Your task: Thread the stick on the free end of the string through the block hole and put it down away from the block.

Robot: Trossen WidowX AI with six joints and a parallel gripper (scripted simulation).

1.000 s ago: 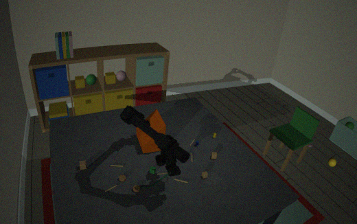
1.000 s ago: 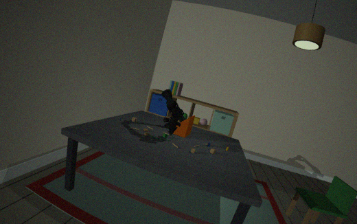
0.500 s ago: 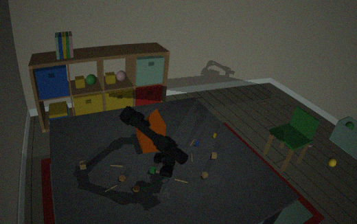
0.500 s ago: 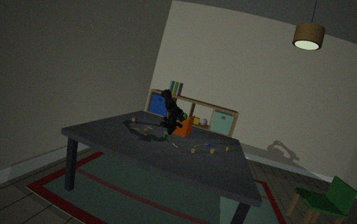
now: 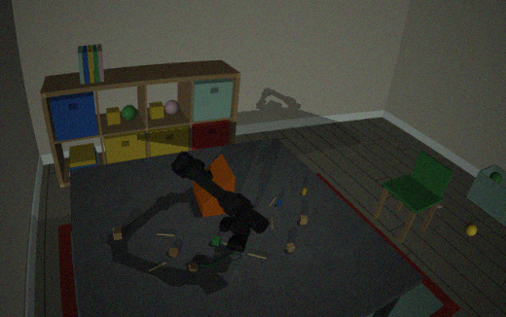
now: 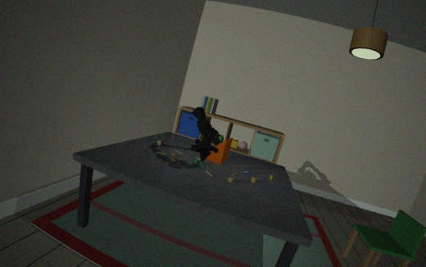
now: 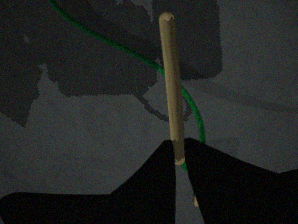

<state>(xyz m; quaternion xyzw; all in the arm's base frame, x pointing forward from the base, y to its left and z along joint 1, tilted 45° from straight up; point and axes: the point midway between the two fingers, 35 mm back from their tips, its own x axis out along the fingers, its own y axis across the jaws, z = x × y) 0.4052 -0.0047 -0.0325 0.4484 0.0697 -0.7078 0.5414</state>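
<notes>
Now: the loose stick 6 cm to the left of my gripper tip, 6 cm below it and 1 cm ahead of it. Also, from my gripper tip: green block (10 cm behind, 6 cm to the right, 4 cm below); yellow piece (47 cm to the left, 31 cm behind, 4 cm below).
</notes>
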